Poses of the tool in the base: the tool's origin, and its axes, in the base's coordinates. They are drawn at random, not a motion.
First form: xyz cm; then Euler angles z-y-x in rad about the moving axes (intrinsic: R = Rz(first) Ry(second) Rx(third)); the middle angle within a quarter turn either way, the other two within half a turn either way.
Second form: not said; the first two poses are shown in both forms.
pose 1, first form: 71.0 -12.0 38.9 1.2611 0.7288 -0.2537
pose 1, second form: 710 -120 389 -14.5 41.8 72.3
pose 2, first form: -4.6 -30.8 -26.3 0.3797 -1.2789 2.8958
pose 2, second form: -46 -308 -263 165.9 -73.3 21.8
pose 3, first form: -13.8 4.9 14.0 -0.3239 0.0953 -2.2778
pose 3, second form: -138 49 140 -130.5 5.5 -18.6
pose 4, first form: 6.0 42.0 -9.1 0.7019 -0.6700 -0.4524
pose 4, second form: 60 420 -91 -25.9 -38.4 40.2
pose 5, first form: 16.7 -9.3 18.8 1.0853 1.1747 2.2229
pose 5, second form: 167 -93 188 127.4 67.3 62.2
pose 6, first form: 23.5 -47.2 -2.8 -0.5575 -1.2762 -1.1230
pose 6, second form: 235 -472 -28 -64.3 -73.1 -31.9
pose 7, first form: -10.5 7.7 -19.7 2.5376 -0.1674 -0.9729
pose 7, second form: -105 77 -197 -55.7 -9.6 145.4
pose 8, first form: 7.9 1.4 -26.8 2.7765 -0.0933 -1.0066
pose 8, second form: 79 14 -268 -57.7 -5.3 159.1
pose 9, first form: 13.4 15.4 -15.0 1.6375 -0.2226 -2.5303
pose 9, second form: 134 154 -150 -145.0 -12.8 93.8
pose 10, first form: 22.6 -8.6 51.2 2.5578 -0.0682 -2.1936
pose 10, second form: 226 -86 512 -125.7 -3.9 146.6
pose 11, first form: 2.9 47.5 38.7 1.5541 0.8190 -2.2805
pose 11, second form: 29 475 387 -130.7 46.9 89.0
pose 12, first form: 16.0 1.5 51.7 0.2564 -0.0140 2.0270
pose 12, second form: 160 15 517 116.1 -0.8 14.7
